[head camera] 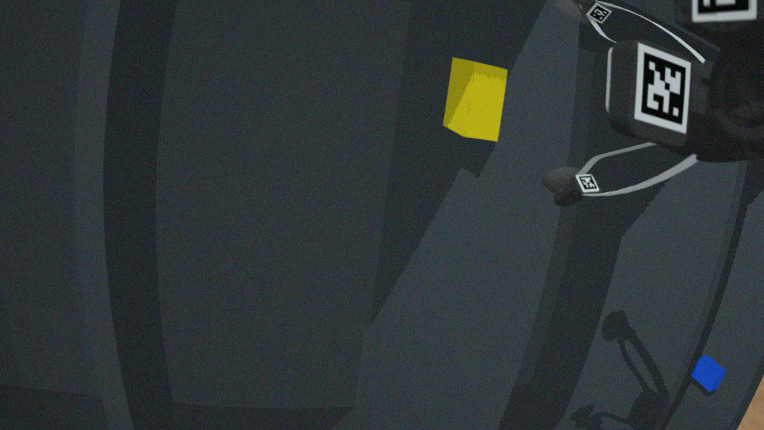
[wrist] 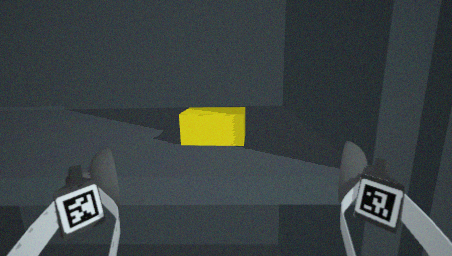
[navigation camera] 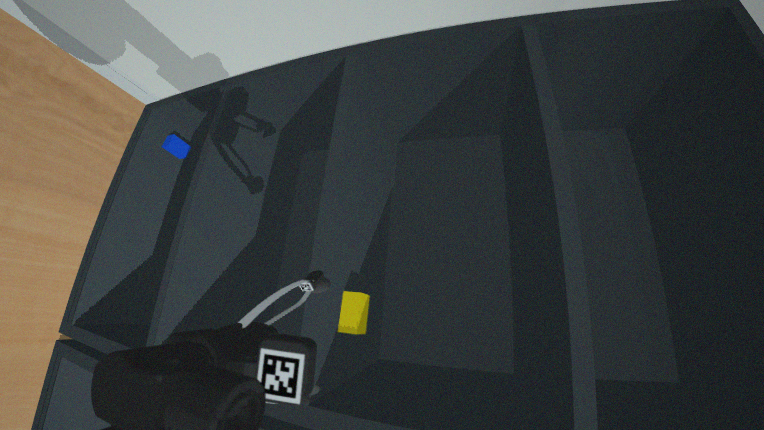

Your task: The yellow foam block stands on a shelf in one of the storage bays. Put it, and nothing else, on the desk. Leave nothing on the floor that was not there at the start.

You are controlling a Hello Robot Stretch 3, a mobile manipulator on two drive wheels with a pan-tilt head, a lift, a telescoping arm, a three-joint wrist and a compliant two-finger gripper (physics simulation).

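Frame: origin at the robot's base, x back, y right, z up, level; metres.
Where they show: gripper, between the fingertips: (head camera: 559,90) (wrist: 228,164) (navigation camera: 318,333).
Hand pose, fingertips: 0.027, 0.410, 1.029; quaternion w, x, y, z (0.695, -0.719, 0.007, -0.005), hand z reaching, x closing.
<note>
Each offset is from my fingertips to the top centre of the thing, as dx, dy, dz. Level surfaces: height alone.
The yellow foam block {-0.014, +0.194, +0.006} (head camera: 481,104) (navigation camera: 352,312) (wrist: 212,129) stands on a shelf {dz -0.039} (head camera: 470,277) (navigation camera: 352,160) (wrist: 75,145) in a dark storage bay, partly in shadow. My gripper (head camera: 565,96) (navigation camera: 317,335) (wrist: 228,164) is open, its fingers wide apart with no object between them. It is at the front of the bay. In the wrist view the block lies beyond the fingertips, between their lines and a little left of the middle. In the navigation camera view the gripper body hides most of one finger. The desk does not show.
A blue block {-0.582, +0.234, -0.908} (head camera: 708,372) (navigation camera: 176,145) lies on a lower shelf of the same unit. An upright divider (wrist: 407,100) stands right of the gripper in the wrist view. Another shelf board (navigation camera: 561,176) is above the block's shelf. Wooden floor {dz -1.029} (navigation camera: 42,213) and a pale wall (navigation camera: 320,24) show beyond the unit.
</note>
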